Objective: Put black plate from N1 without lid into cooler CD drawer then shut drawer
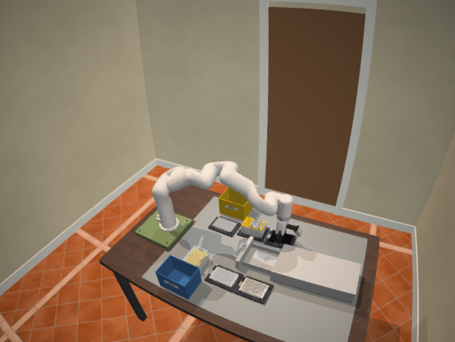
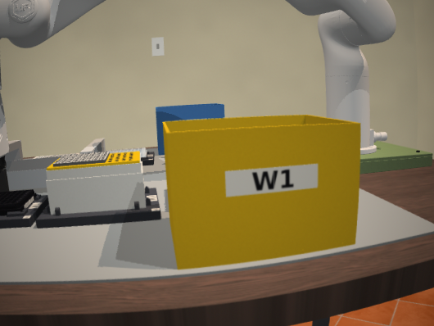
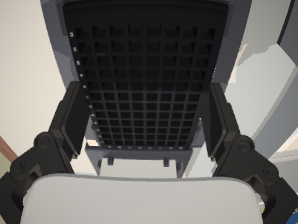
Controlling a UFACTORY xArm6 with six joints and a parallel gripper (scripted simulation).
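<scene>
Right now my hand is 1 cm above the black plate. Round my hand: dark nest: 3 cm below; cooler drawer: 4 cm behind, 19 cm to the right, 1 cm below; tip box: 18 cm behind, 2 cm above.
</scene>
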